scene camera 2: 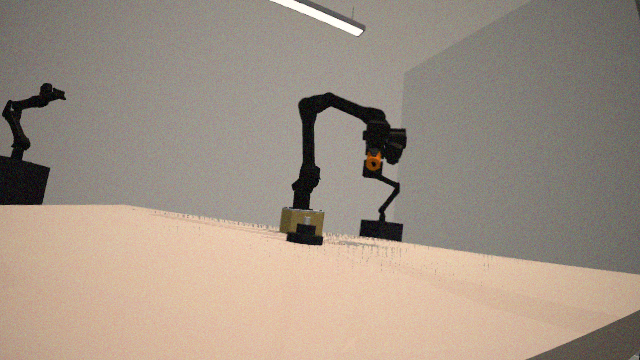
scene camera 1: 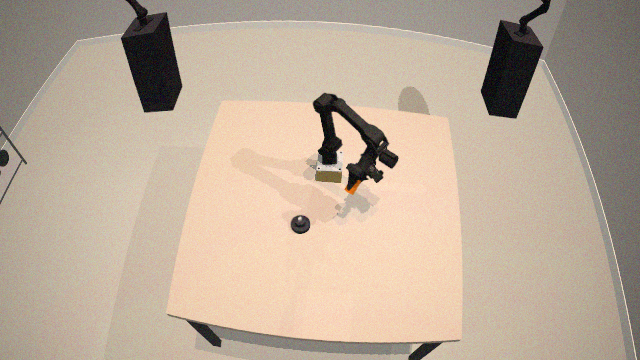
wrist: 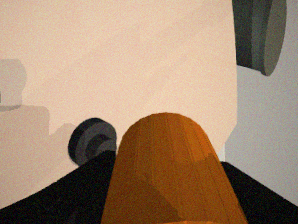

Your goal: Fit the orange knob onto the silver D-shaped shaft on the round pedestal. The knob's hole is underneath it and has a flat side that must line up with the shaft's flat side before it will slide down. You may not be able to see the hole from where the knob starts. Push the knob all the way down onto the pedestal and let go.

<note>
The gripper (scene camera 2: 373, 162) carries an orange knob (wrist: 165, 160). Also in view: a round pedestal (wrist: 92, 136).
The gripper is seen too in scene camera 1 (scene camera 1: 350, 189) and in the wrist view (wrist: 166, 166).
</note>
